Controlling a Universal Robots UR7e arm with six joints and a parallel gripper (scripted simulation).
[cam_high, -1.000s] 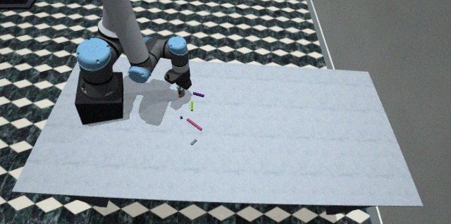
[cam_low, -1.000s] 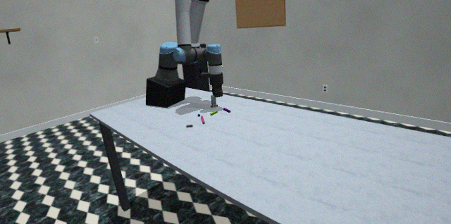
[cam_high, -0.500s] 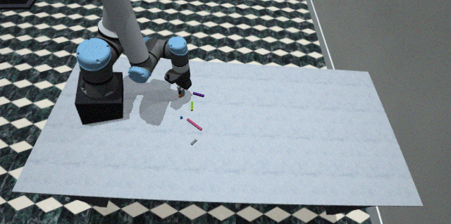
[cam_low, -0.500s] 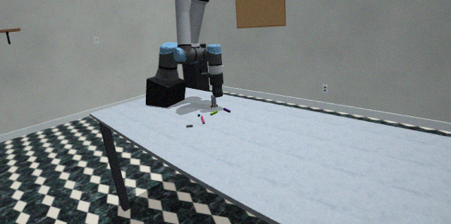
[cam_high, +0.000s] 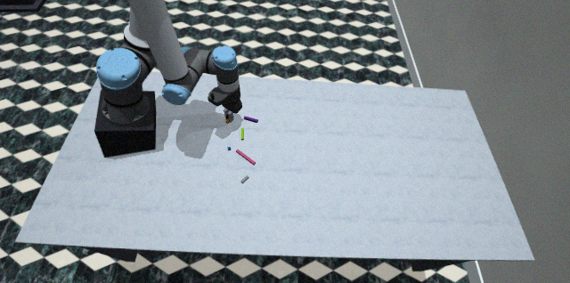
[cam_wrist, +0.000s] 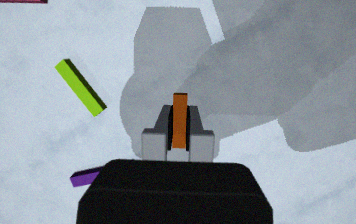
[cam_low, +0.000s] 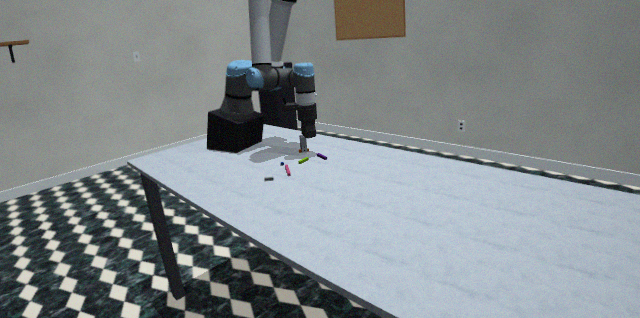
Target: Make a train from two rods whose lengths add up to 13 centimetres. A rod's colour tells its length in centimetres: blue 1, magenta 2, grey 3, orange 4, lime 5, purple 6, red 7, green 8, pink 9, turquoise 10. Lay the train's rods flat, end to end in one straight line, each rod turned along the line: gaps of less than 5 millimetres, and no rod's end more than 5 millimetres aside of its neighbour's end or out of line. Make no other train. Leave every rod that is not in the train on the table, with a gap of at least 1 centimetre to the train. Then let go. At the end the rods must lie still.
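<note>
My hand is 17 cm to the left of the pink rod, 7 cm short of it and 3 cm above it. Round my hand: orange rod 1 cm below; purple rod 9 cm ahead, 3 cm below, 1 cm to the left; lime rod 6 cm to the right, 5 cm ahead, 3 cm below.
</note>
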